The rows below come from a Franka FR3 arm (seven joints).
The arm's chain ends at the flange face. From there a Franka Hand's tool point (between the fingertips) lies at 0.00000 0.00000 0.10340 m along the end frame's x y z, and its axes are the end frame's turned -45 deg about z.
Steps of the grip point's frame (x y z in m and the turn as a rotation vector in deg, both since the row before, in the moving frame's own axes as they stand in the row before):
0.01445, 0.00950, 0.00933, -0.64, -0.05, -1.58
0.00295, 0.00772, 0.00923, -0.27, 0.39, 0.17
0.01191, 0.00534, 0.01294, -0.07, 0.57, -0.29
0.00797, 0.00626, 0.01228, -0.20, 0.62, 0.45
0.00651, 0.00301, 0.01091, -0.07, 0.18, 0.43
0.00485, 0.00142, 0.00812, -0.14, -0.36, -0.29
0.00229, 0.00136, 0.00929, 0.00, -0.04, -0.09
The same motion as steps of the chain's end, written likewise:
0.01617, -0.00437, 0.00934, -0.49, 0.42, -1.58
0.00670, 0.00352, 0.00923, 0.08, 0.47, 0.17
0.01138, -0.00401, 0.01295, 0.35, 0.45, -0.29
0.00901, -0.00068, 0.01229, 0.30, 0.58, 0.45
0.00641, -0.00234, 0.01091, 0.08, 0.18, 0.43
0.00471, -0.00306, 0.00812, -0.35, -0.16, -0.29
0.00263, -0.00071, 0.00929, -0.03, -0.03, -0.09

